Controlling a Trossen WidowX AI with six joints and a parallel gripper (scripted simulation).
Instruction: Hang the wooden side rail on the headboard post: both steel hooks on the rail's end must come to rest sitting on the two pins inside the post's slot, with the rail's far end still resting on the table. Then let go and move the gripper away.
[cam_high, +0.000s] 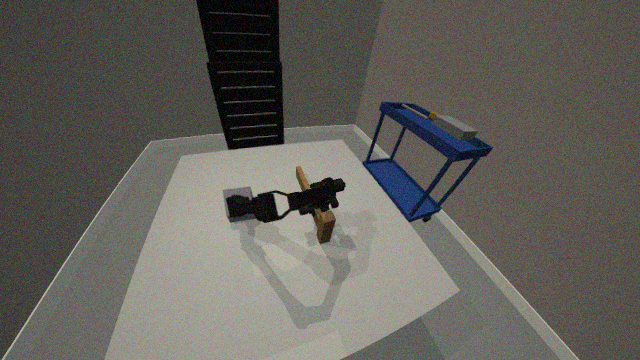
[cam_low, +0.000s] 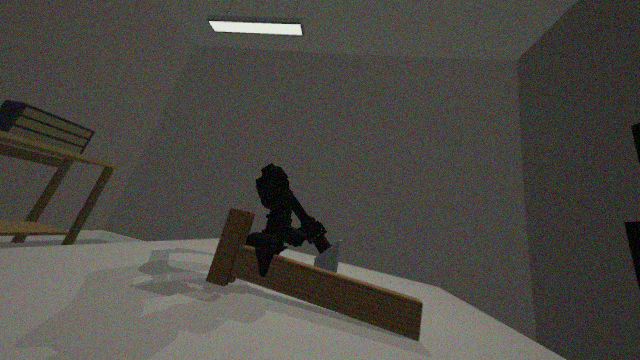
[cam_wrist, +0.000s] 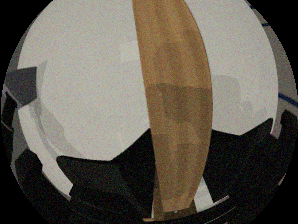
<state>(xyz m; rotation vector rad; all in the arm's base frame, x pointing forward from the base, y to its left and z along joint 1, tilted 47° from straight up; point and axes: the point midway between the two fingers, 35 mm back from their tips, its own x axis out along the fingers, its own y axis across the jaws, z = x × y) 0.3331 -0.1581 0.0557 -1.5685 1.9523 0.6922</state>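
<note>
Now: gripper tip 1 cm past the headboard post, 10 cm to the left of it and 4 cm below it.
</note>
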